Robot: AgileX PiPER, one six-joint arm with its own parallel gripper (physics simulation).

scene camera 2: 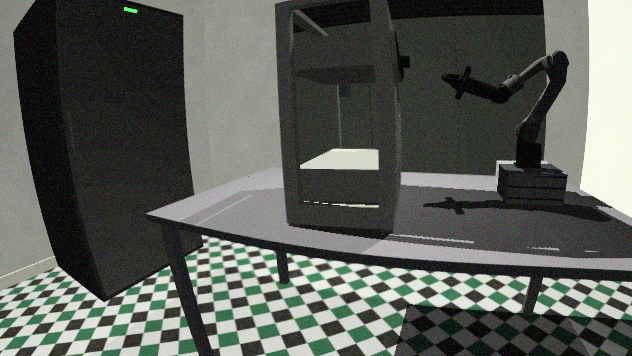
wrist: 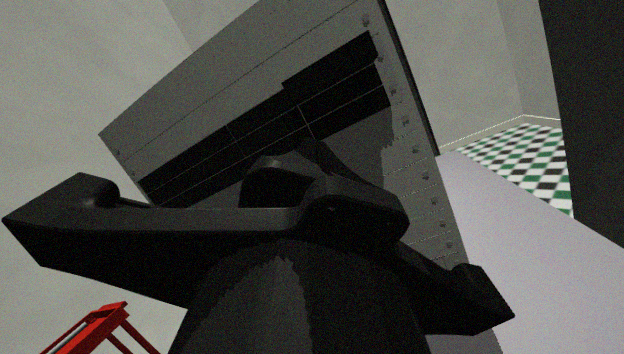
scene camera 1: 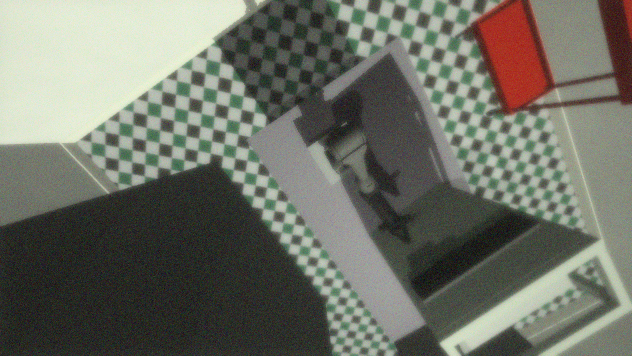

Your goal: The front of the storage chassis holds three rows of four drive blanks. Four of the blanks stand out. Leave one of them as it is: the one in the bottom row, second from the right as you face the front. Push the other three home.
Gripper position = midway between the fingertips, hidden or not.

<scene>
I see my gripper (wrist: 310, 152) and a rack (scene camera 1: 474, 267).
The rack shows as well in the wrist view (wrist: 263, 83).
</scene>
